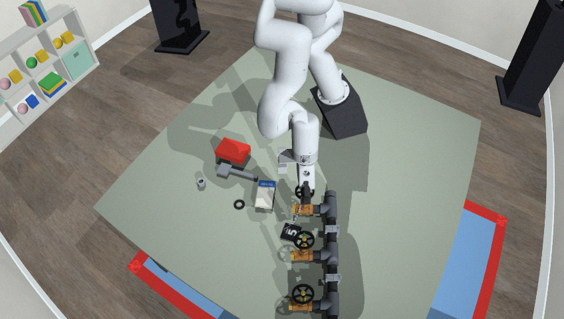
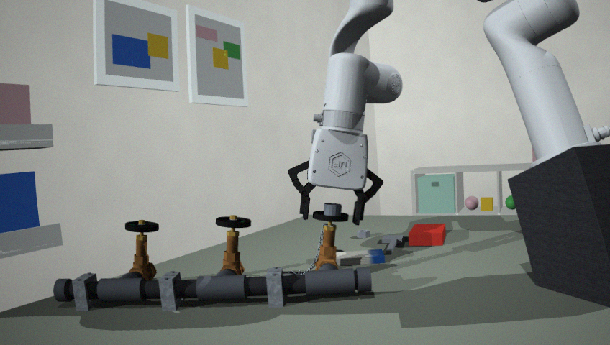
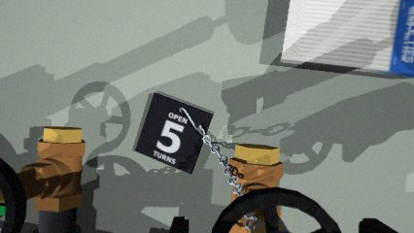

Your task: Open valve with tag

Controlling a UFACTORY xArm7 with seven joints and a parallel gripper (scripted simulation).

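Now: the grey cap 2 cm above my hand. Round my hand: black washer: 5 cm ahead, 23 cm to the right, 12 cm below; then blue box: 1 cm behind, 15 cm to the right, 11 cm below; then black tag: 10 cm ahead, 2 cm to the right, 12 cm below.
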